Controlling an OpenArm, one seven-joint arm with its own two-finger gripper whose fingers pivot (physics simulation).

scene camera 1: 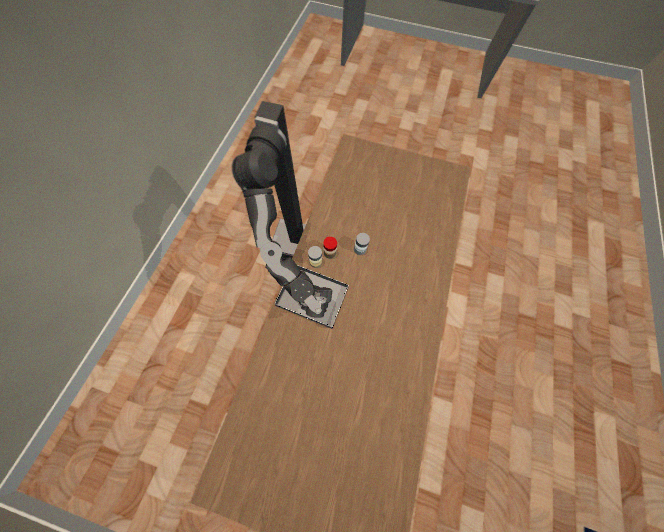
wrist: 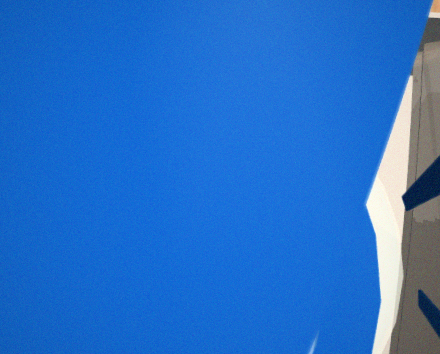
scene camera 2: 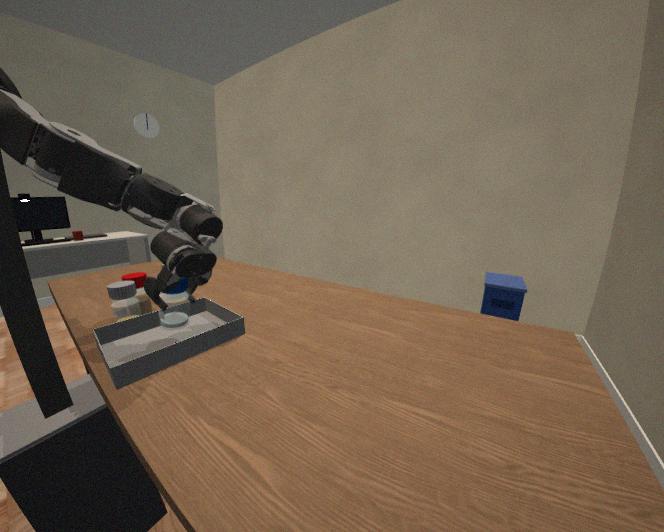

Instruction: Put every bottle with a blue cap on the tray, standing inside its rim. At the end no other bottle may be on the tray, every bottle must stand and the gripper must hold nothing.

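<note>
The blue-capped bottle (scene camera 2: 176,287) (wrist: 200,175) is between the fingers of my gripper (scene camera 2: 177,303) (scene camera 1: 321,302), which is shut on it. Its blue cap fills most of the wrist view. The bottle looks about upright, with its base inside the rim of the grey tray (scene camera 1: 336,299) (scene camera 2: 177,350), near the far wall in scene camera 2. I cannot tell whether the base touches the tray floor. In scene camera 1 the hand hides the bottle.
A grey-capped bottle with yellowish contents (scene camera 1: 314,257) (scene camera 2: 122,299) and a red-capped bottle (scene camera 1: 330,245) (scene camera 2: 134,278) stand close together beside the tray. Another grey-capped bottle (scene camera 1: 361,243), pale blue below, stands farther right in scene camera 1.
</note>
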